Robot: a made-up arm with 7 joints.
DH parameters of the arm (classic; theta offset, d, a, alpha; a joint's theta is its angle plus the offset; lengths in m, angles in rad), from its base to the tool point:
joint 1: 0 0.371 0 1.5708
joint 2: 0 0.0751 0 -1.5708
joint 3: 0 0.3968 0.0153 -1.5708
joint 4: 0 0.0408 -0.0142 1.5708
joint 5: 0 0.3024 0 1.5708
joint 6: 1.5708 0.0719 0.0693 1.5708
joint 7: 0 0.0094 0 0
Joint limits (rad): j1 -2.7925..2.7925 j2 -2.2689..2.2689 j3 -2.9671..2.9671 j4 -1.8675..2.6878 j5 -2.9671..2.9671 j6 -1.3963..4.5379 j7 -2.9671..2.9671
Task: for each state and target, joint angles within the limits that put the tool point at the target. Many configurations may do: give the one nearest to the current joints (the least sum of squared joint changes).
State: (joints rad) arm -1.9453 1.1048 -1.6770 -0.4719 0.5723 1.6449 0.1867
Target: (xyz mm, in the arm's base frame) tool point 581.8 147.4 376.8
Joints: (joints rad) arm -2.6155 1.4724 -1.5883 -0.8202 0.4776 1.6347 0.1867
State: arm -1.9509 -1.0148 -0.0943 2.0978 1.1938 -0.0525 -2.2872
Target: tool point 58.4 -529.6 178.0
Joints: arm -1.4452 -1.1693 0.1028 1.3696 1.2197 -0.0282 -2.2872
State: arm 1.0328 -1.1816 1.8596 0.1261 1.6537 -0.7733 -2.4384
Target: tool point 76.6 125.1 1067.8
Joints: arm 0.8718 -0.4800 2.1275 0.3808 1.6864 -1.0237 -2.4384
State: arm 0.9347 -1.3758 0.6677 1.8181 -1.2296 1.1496 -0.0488
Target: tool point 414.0 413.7 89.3
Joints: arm 0.6146 -1.5679 0.3681 1.3397 -1.1314 1.0586 -0.0488
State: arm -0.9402 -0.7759 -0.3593 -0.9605 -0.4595 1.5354 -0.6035
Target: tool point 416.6 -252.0 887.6
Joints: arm -0.5457 -0.9811 -0.4176 -0.2817 -0.4787 1.1943 -0.6035
